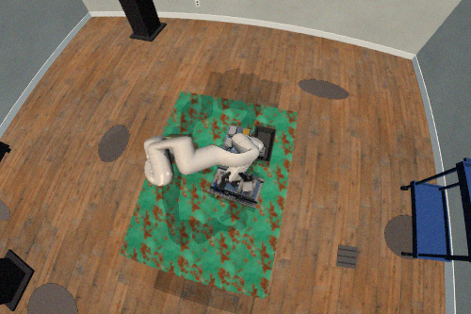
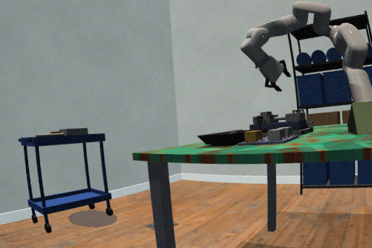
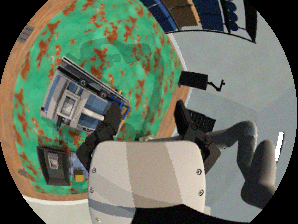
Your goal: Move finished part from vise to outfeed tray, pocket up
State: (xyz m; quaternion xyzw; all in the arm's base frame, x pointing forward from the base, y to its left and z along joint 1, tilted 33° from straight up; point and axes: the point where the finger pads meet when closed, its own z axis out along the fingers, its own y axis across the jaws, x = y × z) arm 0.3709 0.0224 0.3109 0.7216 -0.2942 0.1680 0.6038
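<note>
Right now the vise is 21 cm below my hand, 7 cm to the left of it and 2 cm ahead of it. Round my hand: yellow block (41 cm to the left, 23 cm below, 5 cm behind); blue-grey plate (36 cm to the left, 25 cm below, 9 cm behind).
</note>
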